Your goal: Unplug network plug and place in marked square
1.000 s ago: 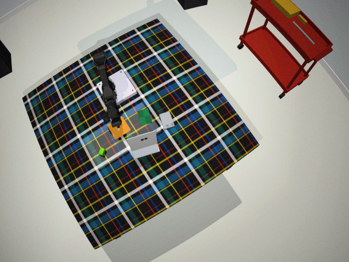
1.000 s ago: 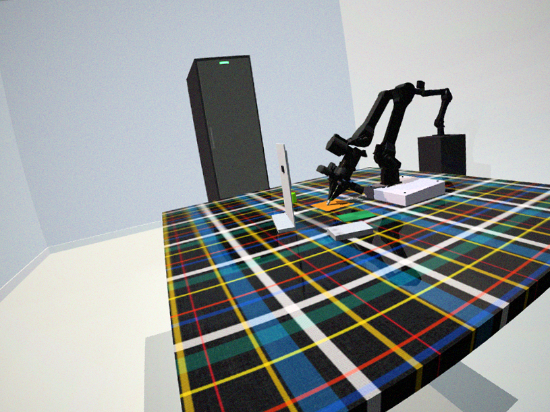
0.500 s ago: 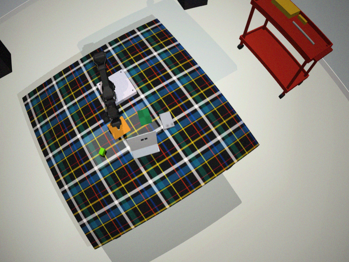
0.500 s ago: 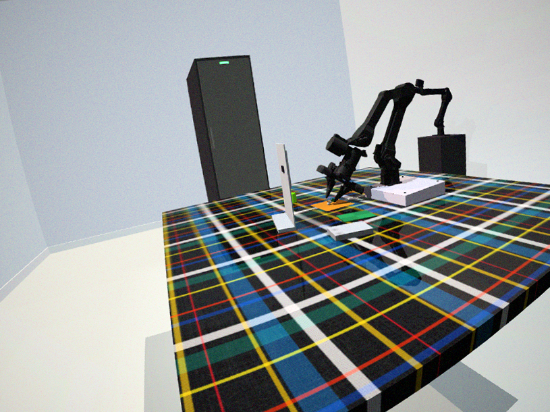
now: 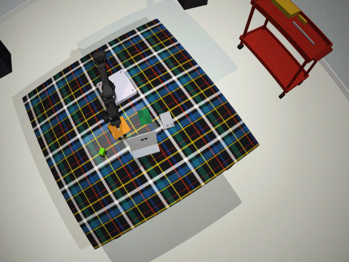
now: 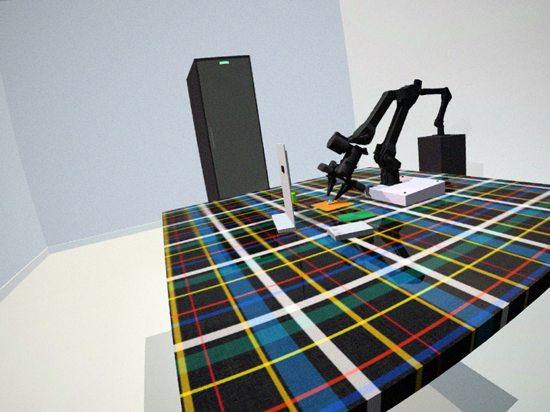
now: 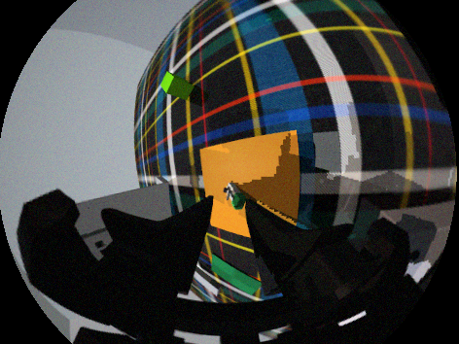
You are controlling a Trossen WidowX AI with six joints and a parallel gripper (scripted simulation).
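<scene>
Right now the network plug is 10 mm below my gripper tip and 10 mm ahead of it. The rest, counted from my gripper tip: orange square (20 mm below); grey panel (200 mm ahead, 110 mm to the left, 90 mm above); flat grey plate (310 mm to the left, 80 mm ahead, 20 mm below).
</scene>
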